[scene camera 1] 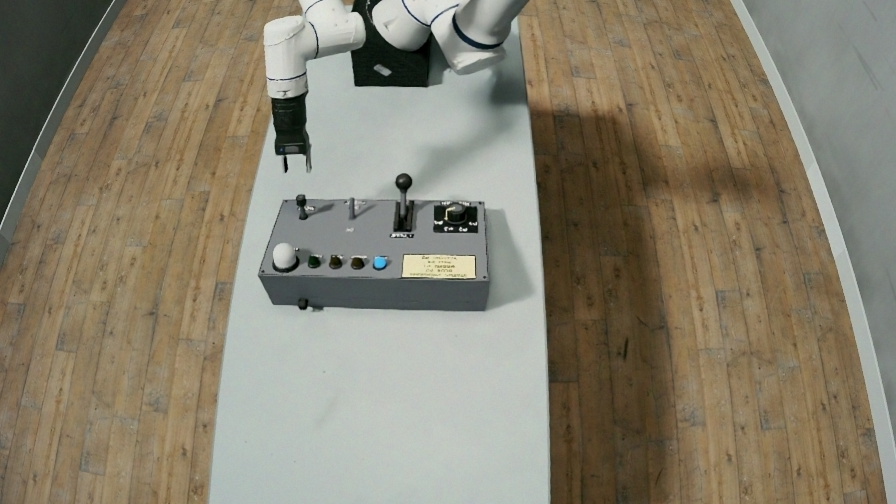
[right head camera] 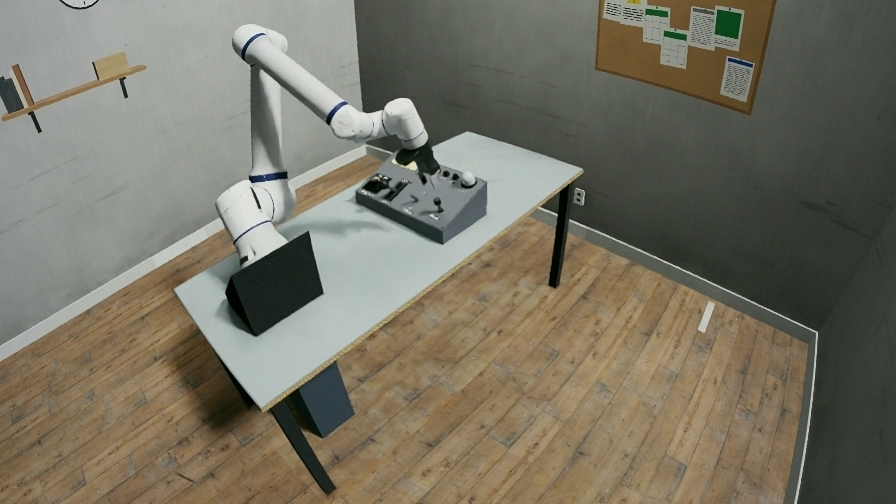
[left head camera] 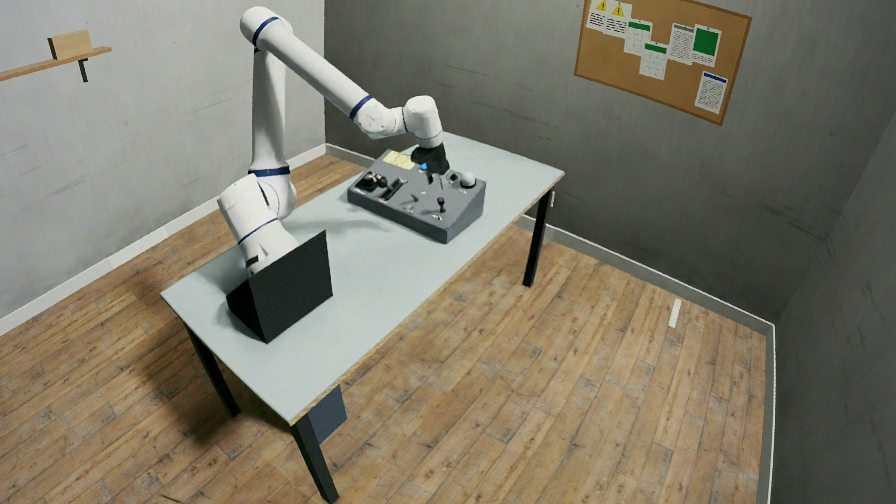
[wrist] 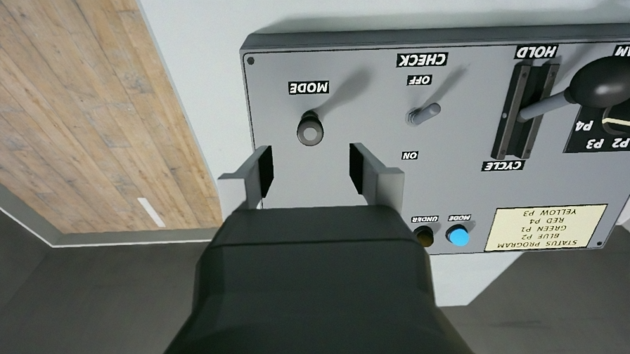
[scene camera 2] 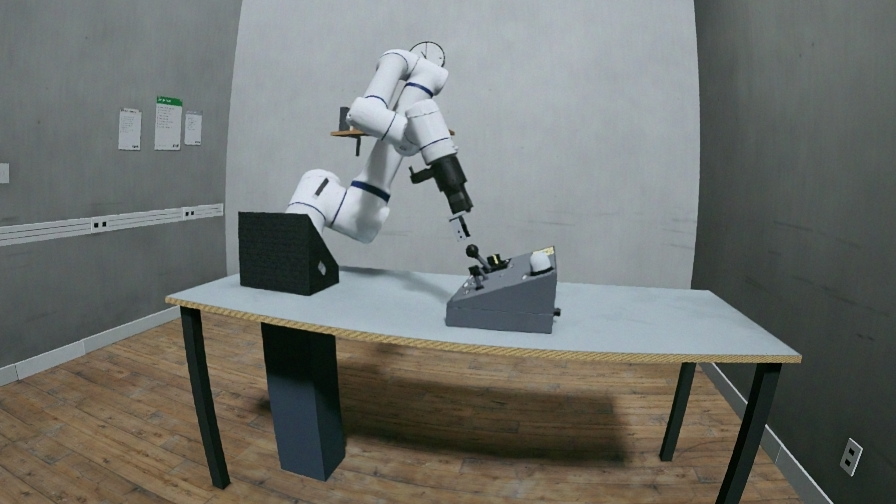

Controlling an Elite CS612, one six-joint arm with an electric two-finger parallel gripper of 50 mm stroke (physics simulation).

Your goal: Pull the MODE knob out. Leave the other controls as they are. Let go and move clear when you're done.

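Note:
The black MODE knob [left head camera: 441, 203] [right head camera: 438, 203] [scene camera 1: 301, 203] [scene camera 2: 475, 273] [wrist: 310, 131] stands out from the sloping grey control box [scene camera 1: 375, 294] [scene camera 2: 501, 318] on its stem, beside the MODE label. My gripper [scene camera 1: 296, 166] [scene camera 2: 463, 231] [wrist: 311, 160] is open and empty. It hangs above the box, apart from the knob; in the wrist view the knob shows beyond the gap between the fingers. The CHECK toggle [scene camera 1: 351, 208] [wrist: 425, 114] leans beside the knob. The blue lamp [scene camera 1: 380, 262] [wrist: 458, 236] under a small MODE label is lit.
The HOLD/CYCLE lever [scene camera 1: 403, 181] [scene camera 2: 471, 250] [wrist: 600, 82] rises high above the box. Past it is the rotary selector [scene camera 1: 455, 213]. A white dome [scene camera 1: 285, 255] [scene camera 2: 540, 262] stands on the box's high side. The box rests on the table [scene camera 1: 375, 401] [scene camera 2: 657, 313].

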